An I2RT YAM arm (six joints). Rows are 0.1 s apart.
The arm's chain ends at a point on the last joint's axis. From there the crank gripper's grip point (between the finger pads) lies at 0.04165 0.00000 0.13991 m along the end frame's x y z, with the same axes.
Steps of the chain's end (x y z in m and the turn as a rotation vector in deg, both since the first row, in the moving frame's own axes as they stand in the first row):
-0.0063 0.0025 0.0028 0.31 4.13 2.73
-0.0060 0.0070 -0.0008 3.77 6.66 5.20
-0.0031 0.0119 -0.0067 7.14 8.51 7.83
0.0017 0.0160 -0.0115 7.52 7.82 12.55
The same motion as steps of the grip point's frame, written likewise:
0.0036 0.0040 -0.0006 0.31 4.13 2.73
0.0102 0.0025 -0.0067 3.77 6.66 5.20
0.0178 0.0021 -0.0151 7.14 8.51 7.83
0.0211 0.0093 -0.0190 7.52 7.82 12.55

